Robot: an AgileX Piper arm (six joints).
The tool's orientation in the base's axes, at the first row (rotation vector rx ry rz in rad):
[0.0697, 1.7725, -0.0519]
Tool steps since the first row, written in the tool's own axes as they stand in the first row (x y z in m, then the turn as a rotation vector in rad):
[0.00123, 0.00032, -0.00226, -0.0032, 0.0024, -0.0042]
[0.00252, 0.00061, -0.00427, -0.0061, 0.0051, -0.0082]
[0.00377, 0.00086, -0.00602, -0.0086, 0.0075, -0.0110]
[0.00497, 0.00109, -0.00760, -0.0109, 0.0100, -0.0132]
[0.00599, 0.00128, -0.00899, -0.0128, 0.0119, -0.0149]
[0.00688, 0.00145, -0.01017, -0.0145, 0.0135, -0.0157]
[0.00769, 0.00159, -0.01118, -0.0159, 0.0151, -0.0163]
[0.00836, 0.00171, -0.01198, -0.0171, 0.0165, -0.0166]
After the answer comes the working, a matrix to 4 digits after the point.
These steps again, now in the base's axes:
[-0.00243, 0.00051, -0.00075, -0.0033, 0.0026, 0.0040]
[-0.00463, 0.00097, -0.00161, -0.0064, 0.0056, 0.0076]
[-0.00657, 0.00137, -0.00248, -0.0085, 0.0081, 0.0107]
[-0.00834, 0.00174, -0.00333, -0.0099, 0.0107, 0.0134]
[-0.00989, 0.00205, -0.00405, -0.0111, 0.0127, 0.0156]
[-0.01120, 0.00232, -0.00469, -0.0114, 0.0143, 0.0174]
[-0.01234, 0.00255, -0.00528, -0.0116, 0.0160, 0.0189]
[-0.01325, 0.00274, -0.00577, -0.0115, 0.0174, 0.0201]

The tool's axes in the first row as the columns of a matrix, in the base's axes (rounded; the answer above uses it unrounded):
[-0.2006, 0.0758, 0.9767]
[0.0185, 0.9971, -0.0736]
[-0.9795, 0.0033, -0.2014]

